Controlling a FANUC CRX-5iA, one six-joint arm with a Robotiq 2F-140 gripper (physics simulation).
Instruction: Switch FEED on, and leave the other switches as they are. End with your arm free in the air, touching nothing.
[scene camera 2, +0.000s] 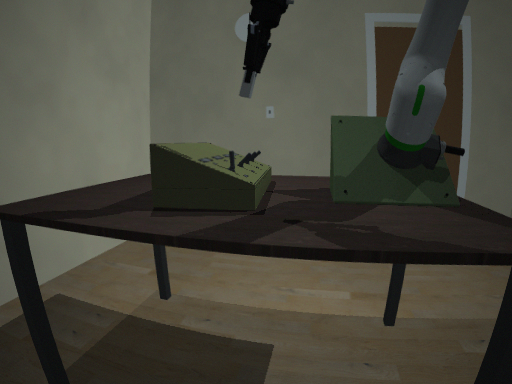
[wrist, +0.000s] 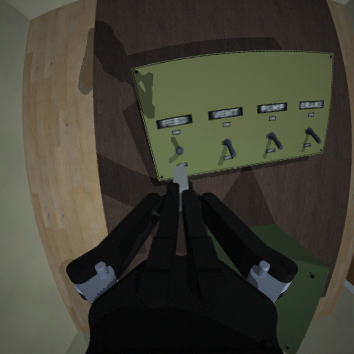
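Observation:
The olive switch box stands on the table, its sloped panel facing up. The FEED lever stands nearly upright in the scene view and is seen almost end-on in the wrist view, unlike the others. The VENT lever, PUMP lever and BRAKE lever lean toward their OFF marks; in the scene view they overlap. My gripper is shut and empty, in the air well above the box, apart from the levers.
A green panel stands at the right on the dark table, partly behind the arm's grey and black section. A door and walls are in the background.

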